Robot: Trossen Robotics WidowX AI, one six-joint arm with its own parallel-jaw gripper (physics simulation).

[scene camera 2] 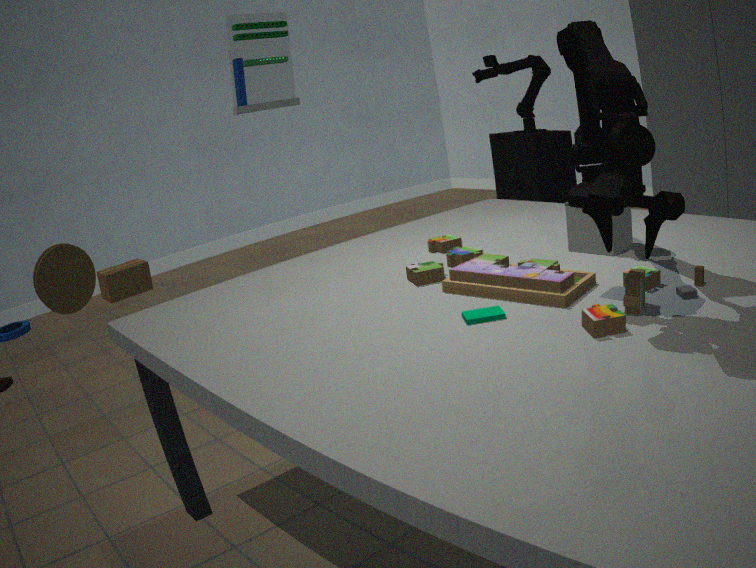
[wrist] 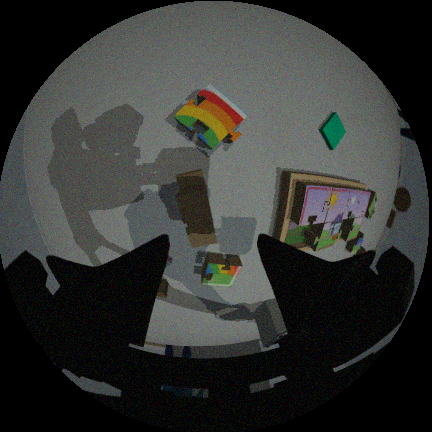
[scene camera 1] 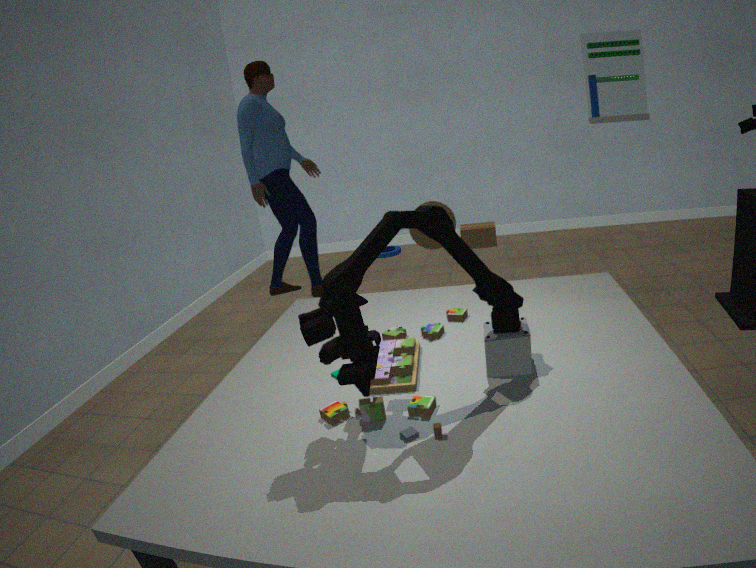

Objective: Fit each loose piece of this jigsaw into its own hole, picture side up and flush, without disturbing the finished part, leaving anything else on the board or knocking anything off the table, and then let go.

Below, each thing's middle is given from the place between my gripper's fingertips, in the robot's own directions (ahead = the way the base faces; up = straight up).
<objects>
My gripper is now 220 mm to the left of the jigsaw board (scene camera 2: 583, 281), 70 mm above it and 30 mm short of it.
</objects>
